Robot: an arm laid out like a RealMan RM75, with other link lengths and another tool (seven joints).
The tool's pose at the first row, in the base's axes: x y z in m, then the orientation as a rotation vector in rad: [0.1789 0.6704 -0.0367 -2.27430 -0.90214 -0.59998]
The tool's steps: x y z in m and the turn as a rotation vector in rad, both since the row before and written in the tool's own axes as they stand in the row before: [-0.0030 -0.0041 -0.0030 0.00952 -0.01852 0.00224]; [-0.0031 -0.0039 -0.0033 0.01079 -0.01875 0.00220]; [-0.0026 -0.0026 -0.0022 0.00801 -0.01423 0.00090]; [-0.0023 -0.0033 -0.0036 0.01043 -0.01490 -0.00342]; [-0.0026 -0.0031 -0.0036 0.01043 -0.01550 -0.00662]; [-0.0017 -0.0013 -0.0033 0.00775 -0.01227 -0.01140]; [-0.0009 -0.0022 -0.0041 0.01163 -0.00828 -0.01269]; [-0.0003 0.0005 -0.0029 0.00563 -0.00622 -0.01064]
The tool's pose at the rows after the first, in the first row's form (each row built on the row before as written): [0.1734 0.6694 -0.0348 -2.27556 -0.90937 -0.57335]; [0.1680 0.6680 -0.0328 -2.27557 -0.91678 -0.54574]; [0.1641 0.6668 -0.0317 -2.27532 -0.92324 -0.52522]; [0.1597 0.6651 -0.0291 -2.27156 -0.93522 -0.50445]; [0.1553 0.6631 -0.0266 -2.26675 -0.95118 -0.48440]; [0.1529 0.6607 -0.0246 -2.26094 -0.97097 -0.47148]; [0.1504 0.6587 -0.0212 -2.24926 -0.99030 -0.46116]; [0.1504 0.6563 -0.0194 -2.24271 -1.00598 -0.45572]
